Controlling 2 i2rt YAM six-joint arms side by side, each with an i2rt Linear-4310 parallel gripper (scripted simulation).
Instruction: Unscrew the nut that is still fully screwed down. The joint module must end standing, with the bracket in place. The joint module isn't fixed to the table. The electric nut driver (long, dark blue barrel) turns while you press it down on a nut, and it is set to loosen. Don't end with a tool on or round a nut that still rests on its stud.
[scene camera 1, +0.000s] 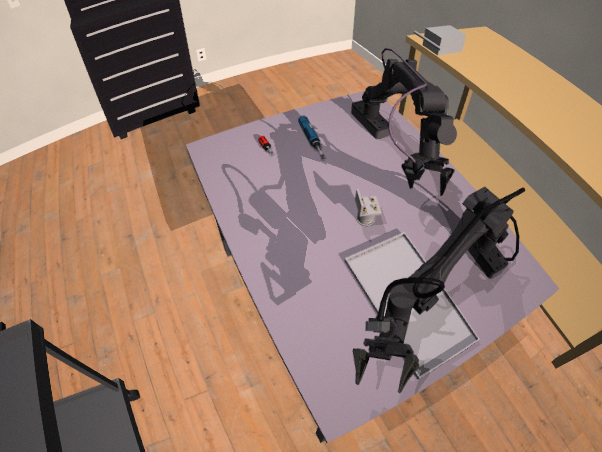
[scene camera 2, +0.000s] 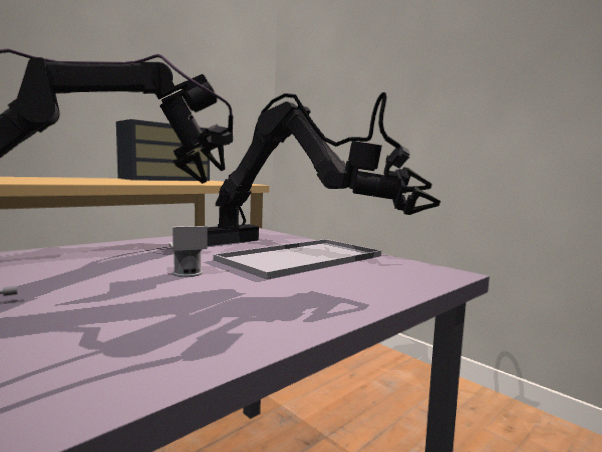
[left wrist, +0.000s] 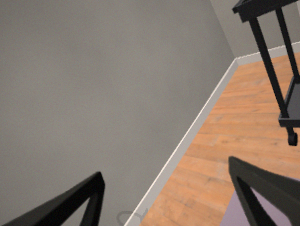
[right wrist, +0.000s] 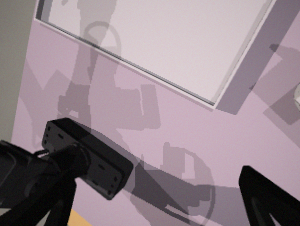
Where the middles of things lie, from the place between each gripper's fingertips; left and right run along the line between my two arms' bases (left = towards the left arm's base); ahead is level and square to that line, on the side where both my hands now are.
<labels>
My right gripper (scene camera 2: 214, 176) is now 190 mm above the joint module (scene camera 2: 187, 263), 120 mm to the left of it and 100 mm short of it. From my right hand the other things lie so: shallow tray (scene camera 1: 436, 336): 210 mm below, 200 mm to the left, 130 mm ahead.
My left gripper (scene camera 1: 377, 388) is now 26 cm past the shallow tray, 19 cm to the left of it and 18 cm above it. Also, from my left hand: joint module 51 cm to the right, 29 cm behind, 16 cm below.
</labels>
